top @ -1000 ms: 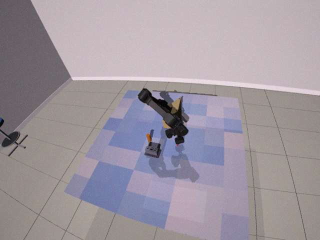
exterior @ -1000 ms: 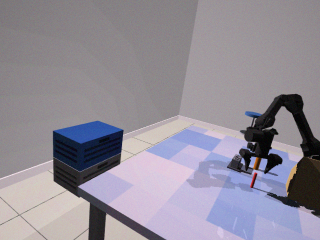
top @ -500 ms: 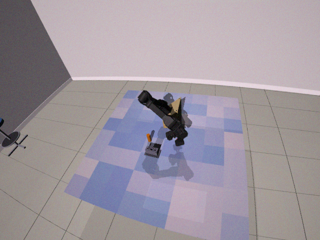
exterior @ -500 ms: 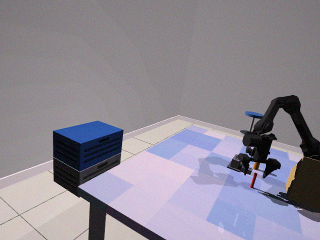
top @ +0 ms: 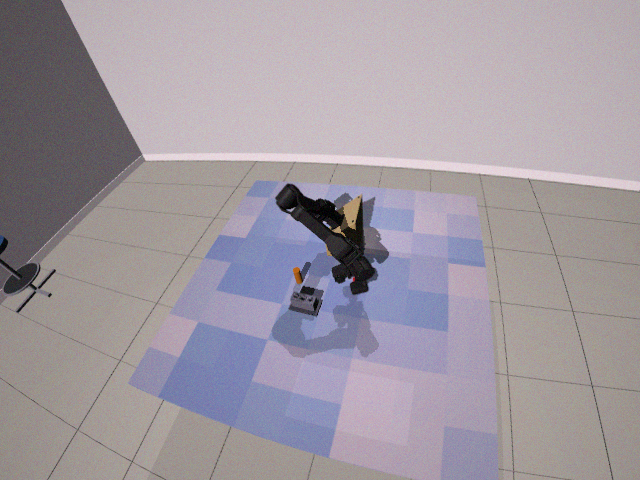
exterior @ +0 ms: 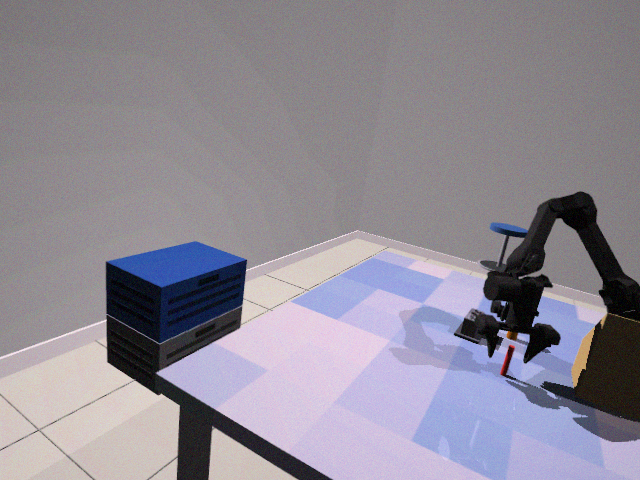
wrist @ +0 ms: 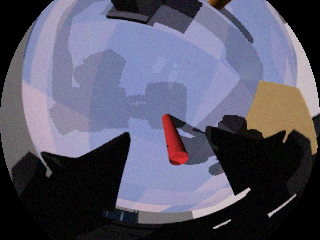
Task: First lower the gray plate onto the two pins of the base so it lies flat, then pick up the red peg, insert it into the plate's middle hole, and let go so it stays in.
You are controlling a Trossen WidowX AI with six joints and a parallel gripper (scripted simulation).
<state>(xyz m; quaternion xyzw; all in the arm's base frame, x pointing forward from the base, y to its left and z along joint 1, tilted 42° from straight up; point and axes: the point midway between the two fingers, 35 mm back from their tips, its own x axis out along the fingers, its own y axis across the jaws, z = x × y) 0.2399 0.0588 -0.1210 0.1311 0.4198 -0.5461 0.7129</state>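
My gripper tip is now right at the red peg. From my gripper tip the other things lie so: gray plate: 120 mm ahead, 180 mm to the right; then orange peg: 10 mm ahead, 240 mm to the right; then base: 110 mm ahead, 180 mm to the right, 30 mm below.
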